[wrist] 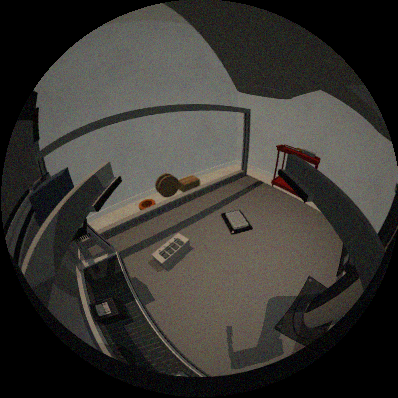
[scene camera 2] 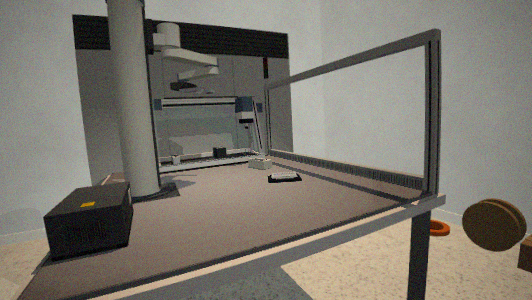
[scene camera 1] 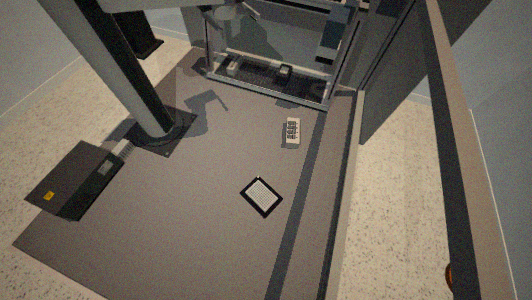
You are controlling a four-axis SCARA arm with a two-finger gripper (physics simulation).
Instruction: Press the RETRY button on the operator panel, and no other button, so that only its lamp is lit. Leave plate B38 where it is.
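Seen in the pictures: gripper, between the fingertips: (wrist: 199,161) (scene camera 2: 208,90) (scene camera 1: 240,23); arm's base, origin of its link: (wrist: 313,313) (scene camera 2: 144,195) (scene camera 1: 161,128).
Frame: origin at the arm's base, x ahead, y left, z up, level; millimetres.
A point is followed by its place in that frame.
The operator panel (scene camera 1: 299,131) (scene camera 2: 260,164) {y 156, x 677, z 42 mm} (wrist: 159,256) {y 274, x 679, z 65 mm} is a small pale box with a row of dark button fields, standing on the bench near the glass-sided enclosure. Its labels are too small to read, and no lit lamp can be made out. Plate B38 (scene camera 1: 262,195) {y -170, x 666, z 39 mm} (scene camera 2: 284,176) {y -205, x 642, z 36 mm} (wrist: 237,220) {y -158, x 643, z 37 mm} is a white plate on a black base, lying flat on the bench apart from the panel. My gripper (scene camera 1: 233,15) {y 255, x 409, z 519 mm} (wrist: 199,161) {y 255, x 409, z 519 mm} is high above the bench near the enclosure, away from the panel. Its fingers stand wide apart in the wrist view, with nothing between them.
The arm's column (scene camera 1: 131,85) {y -36, x 65, z 359 mm} (scene camera 2: 131,110) {y -75, x -9, z 395 mm} stands on the bench behind a dark controller box (scene camera 1: 75,175) {y -395, x -89, z 128 mm} (scene camera 2: 90,220) {y -551, x -108, z 100 mm}. The enclosure (scene camera 1: 265,93) {y 448, x 458, z 28 mm} holds a small white block (scene camera 1: 232,68) {y 497, x 219, z 107 mm} and a black block (scene camera 1: 285,71) {y 564, x 540, z 133 mm} (scene camera 2: 219,152) {y 515, x 513, z 103 mm}. A framed guard (scene camera 2: 433,115) {y -718, x 1004, z 305 mm} (wrist: 246,145) {y -690, x 1004, z 292 mm} rises along the bench edge.
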